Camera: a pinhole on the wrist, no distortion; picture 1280 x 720 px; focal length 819.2 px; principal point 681.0 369.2 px. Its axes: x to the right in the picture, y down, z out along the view. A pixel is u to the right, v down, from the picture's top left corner.
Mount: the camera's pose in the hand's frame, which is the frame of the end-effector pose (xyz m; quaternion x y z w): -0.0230 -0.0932 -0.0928 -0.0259 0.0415 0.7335 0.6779
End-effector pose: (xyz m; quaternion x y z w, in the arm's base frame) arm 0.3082 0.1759 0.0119 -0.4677 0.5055 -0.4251 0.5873
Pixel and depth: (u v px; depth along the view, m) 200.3 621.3 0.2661
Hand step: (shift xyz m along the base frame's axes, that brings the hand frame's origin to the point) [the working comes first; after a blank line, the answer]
In the camera's frame: -0.1561 0.0819 0.2661

0.1701 0.0615 0.2510
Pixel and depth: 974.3 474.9 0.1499
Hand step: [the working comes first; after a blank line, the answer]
In the camera's frame: 0.0537 0.0193 0.1499

0.0451 0.0434 0.0377
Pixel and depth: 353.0 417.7 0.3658
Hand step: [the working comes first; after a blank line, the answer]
In the camera's frame: -0.1465 0.0217 0.3658

0.2744 0.0185 0.2207
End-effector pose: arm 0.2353 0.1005 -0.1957 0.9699 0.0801 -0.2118 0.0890
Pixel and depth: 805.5 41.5 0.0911
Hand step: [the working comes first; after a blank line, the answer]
In the camera's frame: 0.0138 -0.0364 0.0911

0.0011 0.0685 -0.0114
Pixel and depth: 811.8 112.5 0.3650
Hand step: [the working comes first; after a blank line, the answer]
In the camera's frame: 0.0583 -0.1144 0.3650

-0.0188 -0.0515 -0.2727
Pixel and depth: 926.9 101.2 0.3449
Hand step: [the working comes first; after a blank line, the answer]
In the camera's frame: 0.1035 -0.1128 0.3449

-0.0058 -0.0887 -0.2428
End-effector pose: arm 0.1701 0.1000 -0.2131 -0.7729 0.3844 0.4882 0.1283
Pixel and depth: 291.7 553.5 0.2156
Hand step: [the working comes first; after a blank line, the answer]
In the camera's frame: -0.1025 0.0485 0.2156

0.0275 0.2234 -0.0460
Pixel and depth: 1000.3 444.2 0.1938
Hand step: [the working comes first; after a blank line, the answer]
In the camera's frame: 0.0755 0.0177 0.1938

-0.0704 0.0745 -0.0092
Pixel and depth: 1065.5 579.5 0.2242
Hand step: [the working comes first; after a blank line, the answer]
In the camera's frame: 0.1052 0.0576 0.2242

-0.1196 0.0906 0.0175
